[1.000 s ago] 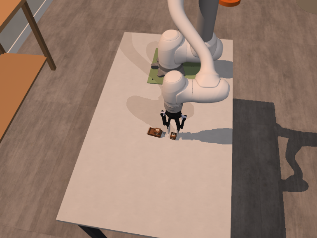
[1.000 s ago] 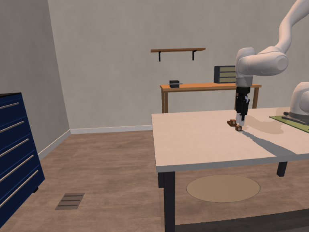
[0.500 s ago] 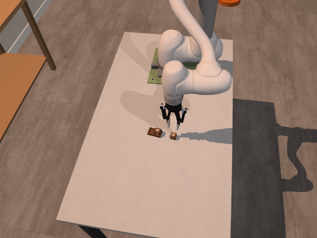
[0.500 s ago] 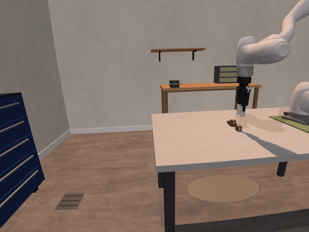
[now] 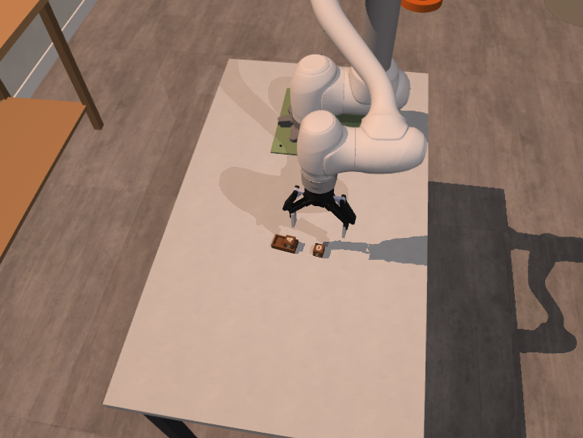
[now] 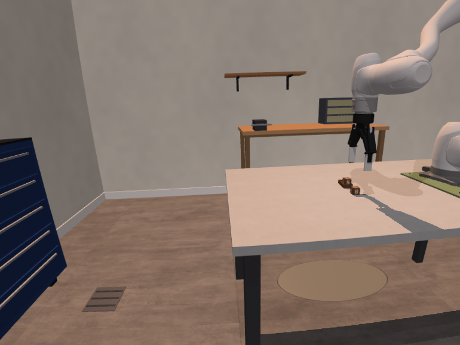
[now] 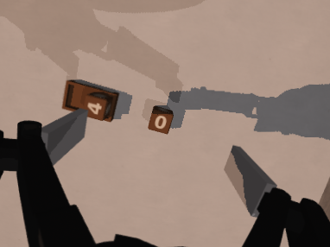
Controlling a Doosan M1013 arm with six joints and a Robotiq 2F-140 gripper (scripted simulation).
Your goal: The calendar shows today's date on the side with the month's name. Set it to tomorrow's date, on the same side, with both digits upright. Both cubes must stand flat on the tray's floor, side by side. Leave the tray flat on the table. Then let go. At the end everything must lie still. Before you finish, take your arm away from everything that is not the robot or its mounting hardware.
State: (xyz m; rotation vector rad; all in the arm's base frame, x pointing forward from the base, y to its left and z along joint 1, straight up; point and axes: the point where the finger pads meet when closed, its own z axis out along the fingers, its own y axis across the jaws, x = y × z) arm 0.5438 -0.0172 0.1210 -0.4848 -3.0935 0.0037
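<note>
Now: hand 12 cm above the brown digit cube and 1 cm short of it. From my hand the other things lie so: tray (12 cm below, 10 cm to the right, 3 cm behind).
</note>
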